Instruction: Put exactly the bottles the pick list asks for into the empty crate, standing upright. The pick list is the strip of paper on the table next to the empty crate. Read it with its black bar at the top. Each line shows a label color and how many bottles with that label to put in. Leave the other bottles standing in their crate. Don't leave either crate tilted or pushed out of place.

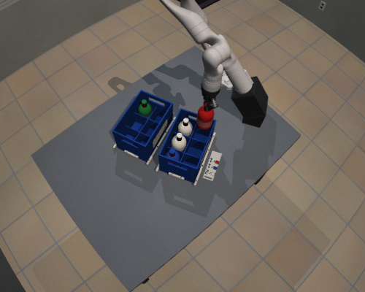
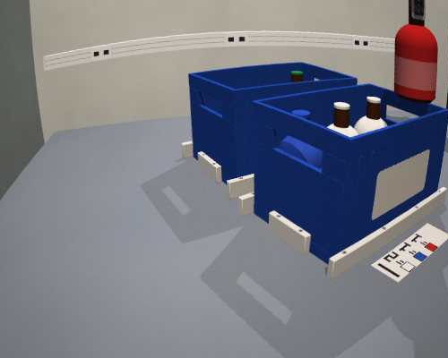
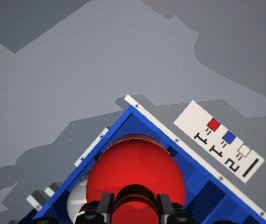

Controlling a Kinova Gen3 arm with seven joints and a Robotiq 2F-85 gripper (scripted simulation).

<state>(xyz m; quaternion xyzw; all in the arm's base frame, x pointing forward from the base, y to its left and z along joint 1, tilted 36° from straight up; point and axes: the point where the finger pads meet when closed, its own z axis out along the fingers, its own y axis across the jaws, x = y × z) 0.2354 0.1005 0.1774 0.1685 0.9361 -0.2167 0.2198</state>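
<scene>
Right now my hand is 7 cm above the red-label bottle. From my hand the other things lie so: white bottle: 25 cm below, 8 cm to the right, 4 cm ahead; then pick list: 33 cm below, 13 cm to the left, 5 cm ahead; then blue-label bottle: 25 cm below, 20 cm ahead, 1 cm to the right.
</scene>
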